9 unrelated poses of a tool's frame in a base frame.
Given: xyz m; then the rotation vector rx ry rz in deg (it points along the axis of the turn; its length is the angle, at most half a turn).
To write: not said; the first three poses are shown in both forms.
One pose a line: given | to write
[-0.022, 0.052, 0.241, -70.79, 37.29, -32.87] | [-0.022, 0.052, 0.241, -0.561, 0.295, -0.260, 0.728]
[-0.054, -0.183, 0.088, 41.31, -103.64, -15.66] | [-0.054, -0.183, 0.088, 0.305, -0.766, -0.116, 0.554]
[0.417, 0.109, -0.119, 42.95, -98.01, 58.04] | [0.417, 0.109, -0.119, 0.308, -0.703, 0.416, 0.487]
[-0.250, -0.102, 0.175, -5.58, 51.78, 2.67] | [-0.250, -0.102, 0.175, -0.047, 0.436, 0.023, 0.898]
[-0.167, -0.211, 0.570, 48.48, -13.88, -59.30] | [-0.167, -0.211, 0.570, 0.391, -0.112, -0.479, 0.778]
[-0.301, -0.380, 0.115, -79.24, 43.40, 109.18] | [-0.301, -0.380, 0.115, -0.528, 0.289, 0.728, 0.328]
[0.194, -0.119, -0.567, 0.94, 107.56, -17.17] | [0.194, -0.119, -0.567, 0.007, 0.804, -0.128, 0.581]
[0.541, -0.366, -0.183, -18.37, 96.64, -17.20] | [0.541, -0.366, -0.183, -0.141, 0.741, -0.132, 0.644]
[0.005, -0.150, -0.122, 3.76, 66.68, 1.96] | [0.005, -0.150, -0.122, 0.031, 0.549, 0.016, 0.835]
